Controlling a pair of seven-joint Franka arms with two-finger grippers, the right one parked.
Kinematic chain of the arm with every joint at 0, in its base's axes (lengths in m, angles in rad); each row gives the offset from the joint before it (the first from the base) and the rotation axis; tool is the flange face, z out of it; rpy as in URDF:
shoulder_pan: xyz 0 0 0.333 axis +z
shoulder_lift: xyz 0 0 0 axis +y
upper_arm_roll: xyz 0 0 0.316 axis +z
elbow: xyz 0.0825 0 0 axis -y
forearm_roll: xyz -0.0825 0 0.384 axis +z
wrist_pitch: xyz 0 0 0 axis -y
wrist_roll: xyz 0.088 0 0 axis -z
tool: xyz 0 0 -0.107 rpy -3.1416 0 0
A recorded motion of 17 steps. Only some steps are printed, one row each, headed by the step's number.
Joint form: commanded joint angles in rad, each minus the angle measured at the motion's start. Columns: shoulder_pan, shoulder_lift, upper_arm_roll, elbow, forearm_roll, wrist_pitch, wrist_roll.
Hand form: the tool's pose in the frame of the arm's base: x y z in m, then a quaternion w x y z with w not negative. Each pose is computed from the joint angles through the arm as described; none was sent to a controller.
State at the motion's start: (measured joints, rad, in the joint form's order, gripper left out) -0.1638 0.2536 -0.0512 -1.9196 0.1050 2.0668 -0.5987
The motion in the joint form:
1: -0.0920 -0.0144 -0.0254 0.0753 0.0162 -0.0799 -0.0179
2: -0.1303 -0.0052 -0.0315 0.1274 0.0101 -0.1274 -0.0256
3: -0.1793 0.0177 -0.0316 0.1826 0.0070 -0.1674 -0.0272
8: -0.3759 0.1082 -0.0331 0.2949 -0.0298 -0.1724 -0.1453
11: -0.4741 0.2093 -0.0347 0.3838 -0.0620 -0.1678 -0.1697
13: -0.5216 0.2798 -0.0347 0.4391 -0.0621 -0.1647 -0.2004
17: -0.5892 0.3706 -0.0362 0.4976 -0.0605 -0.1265 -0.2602
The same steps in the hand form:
1: 0.5775 -0.1889 0.3897 0.06186 -0.99119 -0.11508 0.02180
2: 0.5752 -0.2160 0.4041 0.06110 -0.99276 -0.10067 0.02345
3: 0.5721 -0.2466 0.4122 0.06224 -0.99453 -0.07970 0.02599
8: 0.5352 -0.3715 0.4059 0.04414 -0.99760 -0.04838 0.02241
11: 0.5133 -0.4390 0.3803 0.03367 -0.99864 -0.01791 0.03550
13: 0.5029 -0.4717 0.3579 0.03719 -0.99844 -0.01053 0.04038
17: 0.4822 -0.5171 0.3243 0.03513 -0.99862 -0.00701 0.03835

